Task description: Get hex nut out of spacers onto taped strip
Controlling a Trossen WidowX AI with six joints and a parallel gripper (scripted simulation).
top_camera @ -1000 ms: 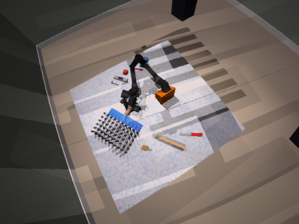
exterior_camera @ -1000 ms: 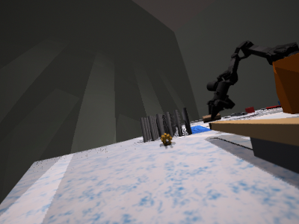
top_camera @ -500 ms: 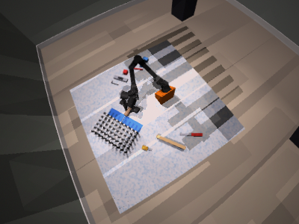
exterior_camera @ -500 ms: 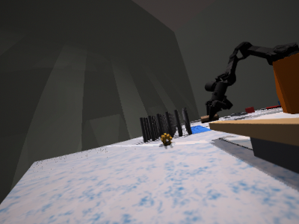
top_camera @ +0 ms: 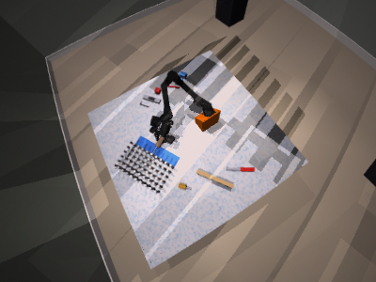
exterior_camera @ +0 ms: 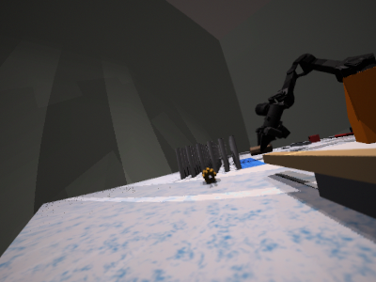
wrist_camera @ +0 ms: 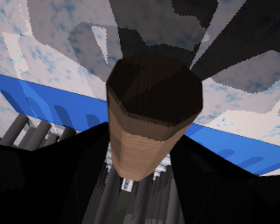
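My gripper tip is now 60 mm short of the blue taped strip, 30 mm to the right of it and 30 mm above it. Also, from my gripper tip: yellow knobbly object 50 mm ahead, 360 mm to the left, 20 mm below; then red cube 240 mm behind, 410 mm to the right, 20 mm below; then grey bar 160 mm behind, 380 mm to the right, 20 mm below.
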